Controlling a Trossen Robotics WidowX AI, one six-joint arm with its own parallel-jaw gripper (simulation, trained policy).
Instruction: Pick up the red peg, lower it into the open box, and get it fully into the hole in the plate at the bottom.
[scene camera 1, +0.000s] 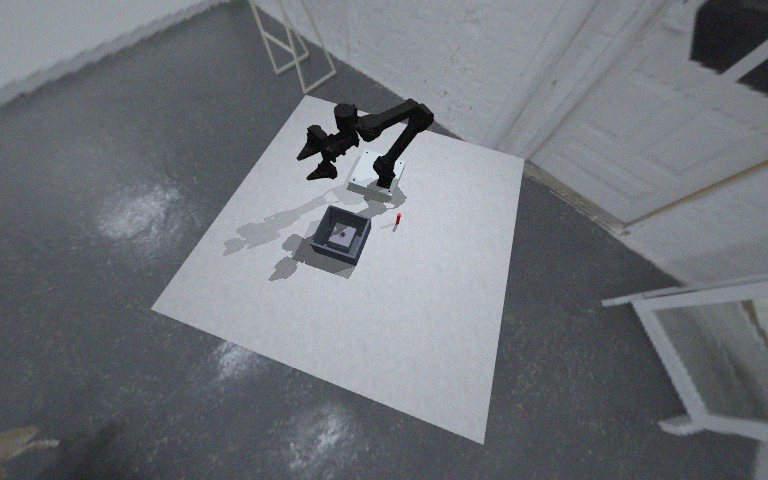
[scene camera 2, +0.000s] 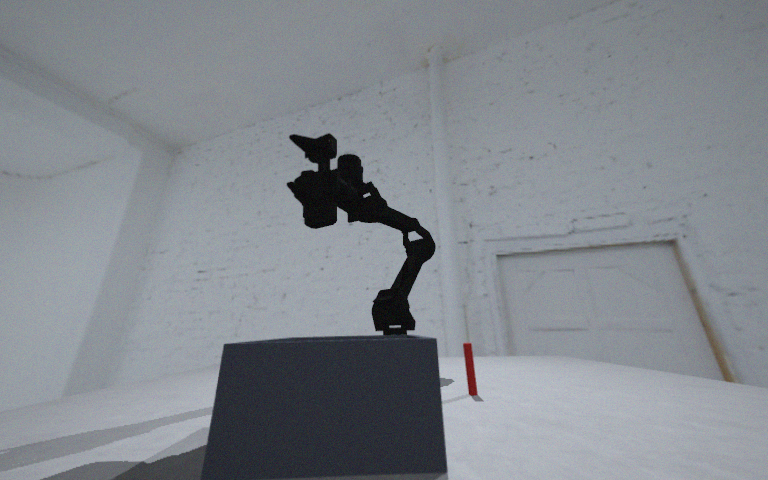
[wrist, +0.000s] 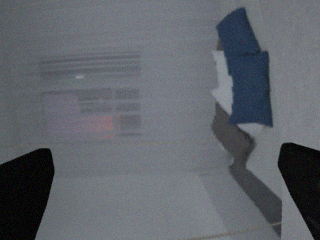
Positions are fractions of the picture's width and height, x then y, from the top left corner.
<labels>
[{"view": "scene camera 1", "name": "my gripper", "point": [0.39, 0.36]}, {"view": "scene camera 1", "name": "dark box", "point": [0.42, 0.51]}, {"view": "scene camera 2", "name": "my gripper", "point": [0.38, 0.33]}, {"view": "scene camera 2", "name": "dark box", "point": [0.49, 0.83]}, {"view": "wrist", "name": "my gripper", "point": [0.54, 0.66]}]
</labels>
